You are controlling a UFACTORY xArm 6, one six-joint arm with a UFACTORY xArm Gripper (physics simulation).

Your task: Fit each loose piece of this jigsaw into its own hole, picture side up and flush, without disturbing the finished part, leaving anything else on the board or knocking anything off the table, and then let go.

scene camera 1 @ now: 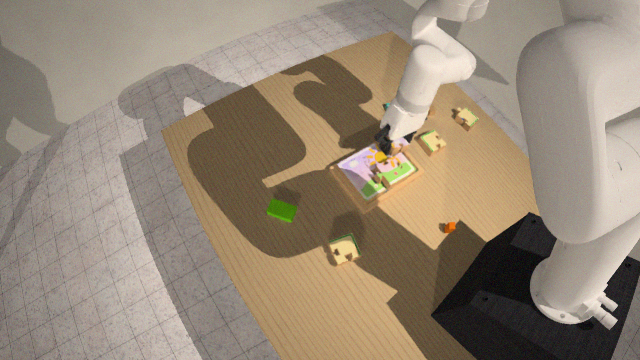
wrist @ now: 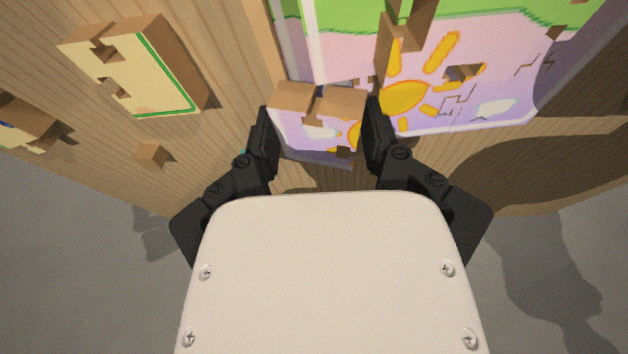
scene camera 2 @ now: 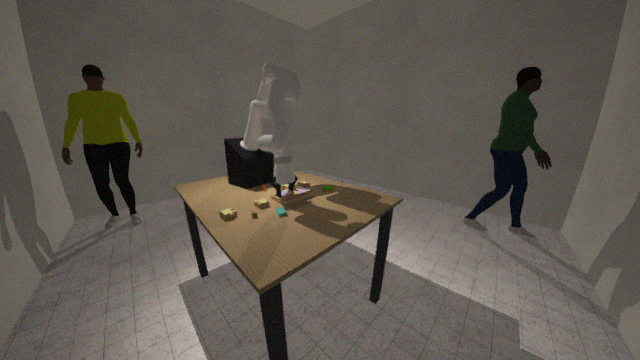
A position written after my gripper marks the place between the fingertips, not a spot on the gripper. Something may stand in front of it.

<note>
In view: my gripper (scene camera 1: 394, 145).
My gripper shows as well in the wrist view (wrist: 318, 117).
</note>
